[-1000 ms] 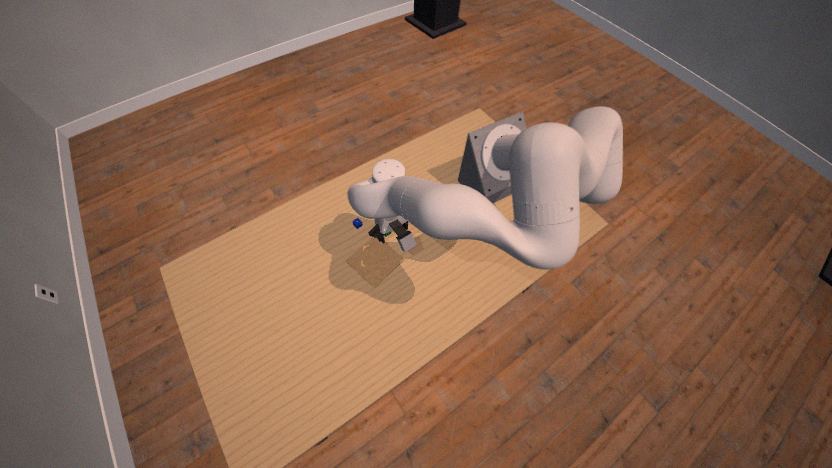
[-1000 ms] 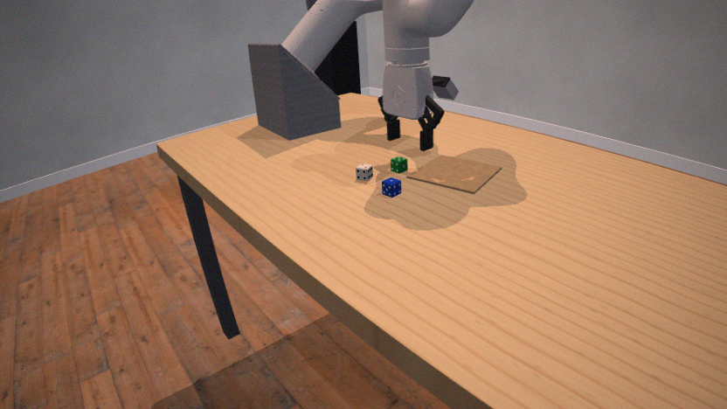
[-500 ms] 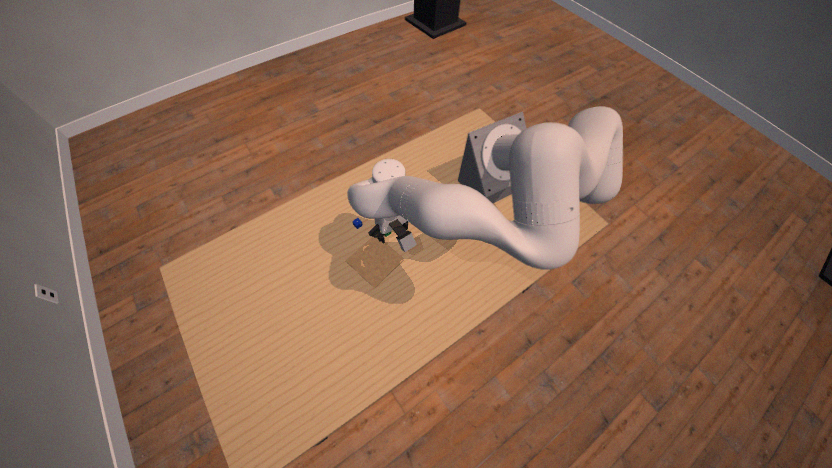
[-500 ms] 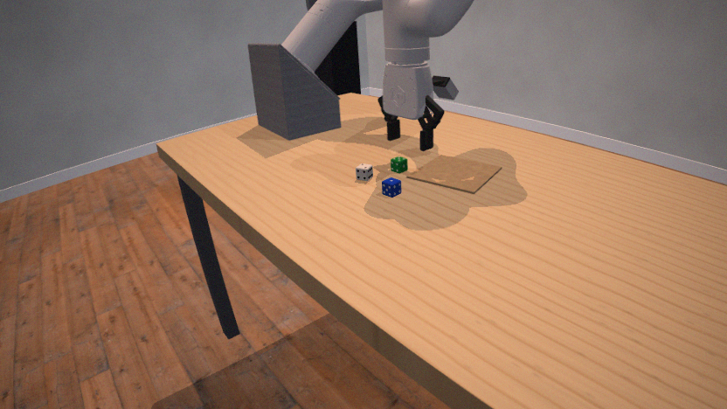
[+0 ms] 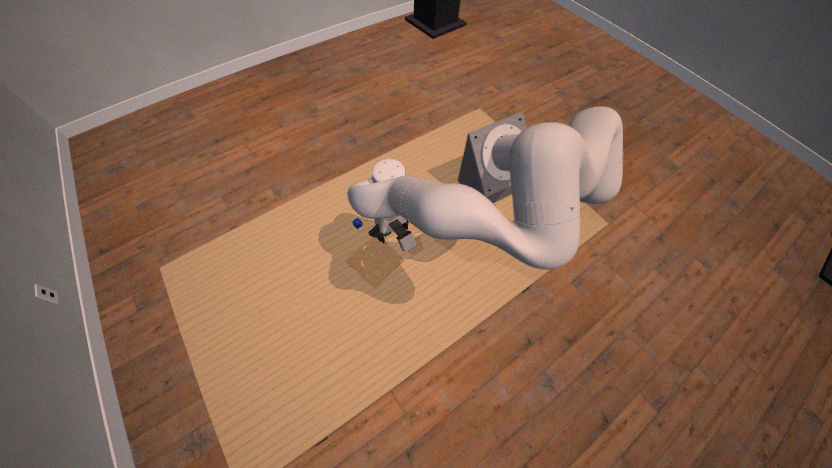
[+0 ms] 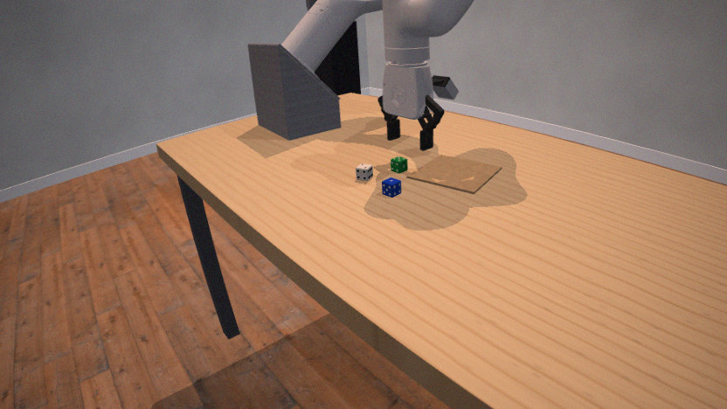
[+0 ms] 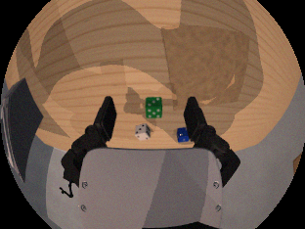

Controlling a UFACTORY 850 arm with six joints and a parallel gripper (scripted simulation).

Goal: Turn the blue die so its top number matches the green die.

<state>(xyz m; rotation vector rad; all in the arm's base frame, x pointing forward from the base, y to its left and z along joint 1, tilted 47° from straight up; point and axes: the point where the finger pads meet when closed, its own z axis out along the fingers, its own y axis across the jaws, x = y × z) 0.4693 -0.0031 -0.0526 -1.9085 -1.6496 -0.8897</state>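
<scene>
My hand is 4 cm to the left of the green die and 4 cm above it. Also, from my hand: white die 11 cm to the right, 4 cm below, 2 cm behind; then blue die 13 cm to the right, 6 cm ahead, 4 cm below; then mat 10 cm ahead, 5 cm below, 2 cm to the left.
</scene>
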